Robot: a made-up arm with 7 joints.
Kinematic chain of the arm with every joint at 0, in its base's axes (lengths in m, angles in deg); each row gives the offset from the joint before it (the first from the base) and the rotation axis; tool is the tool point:
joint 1: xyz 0 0 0 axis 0 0.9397 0.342
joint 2: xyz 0 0 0 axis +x
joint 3: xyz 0 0 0 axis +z
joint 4: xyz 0.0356 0 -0.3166 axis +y
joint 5: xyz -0.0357 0 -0.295 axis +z
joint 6: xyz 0 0 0 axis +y
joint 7: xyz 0 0 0 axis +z
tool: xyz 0 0 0
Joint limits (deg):
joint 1: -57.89..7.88
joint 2: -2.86..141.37
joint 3: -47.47..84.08
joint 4: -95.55..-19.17
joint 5: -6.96..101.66
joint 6: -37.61..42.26
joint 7: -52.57..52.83
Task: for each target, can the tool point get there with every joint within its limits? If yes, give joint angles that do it. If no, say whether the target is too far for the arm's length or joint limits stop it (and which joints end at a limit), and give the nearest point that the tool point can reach.
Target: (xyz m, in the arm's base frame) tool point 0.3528 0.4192 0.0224
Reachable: yes | joints -20.75 70.93 13.20 -67.45 34.50 -28.77 -40.63
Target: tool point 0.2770 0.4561 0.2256
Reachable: yes | joints -41.49 89.09 11.16 -52.90 35.55 -19.06 32.25
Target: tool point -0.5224 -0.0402 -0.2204
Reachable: no: joint limits stop it (at a limit: joint 1, joint 2, joint 3, joint 4) | nearest point -0.3638 0.0058 0.2882 | short by 0.535 m
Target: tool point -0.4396 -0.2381 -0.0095
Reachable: no: joint limits stop it (at a limit: joint 1, joint 2, joint 3, joint 4) | nearest point -0.3638 0.0058 0.2882 | short by 0.392 m
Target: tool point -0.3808 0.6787 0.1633
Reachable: no: too far | nearest point -0.1900 0.4907 0.3183 | short by 0.309 m
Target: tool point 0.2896 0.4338 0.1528
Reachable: yes | joints -41.79 61.96 44.70 -69.44 7.36 -20.07 -31.70
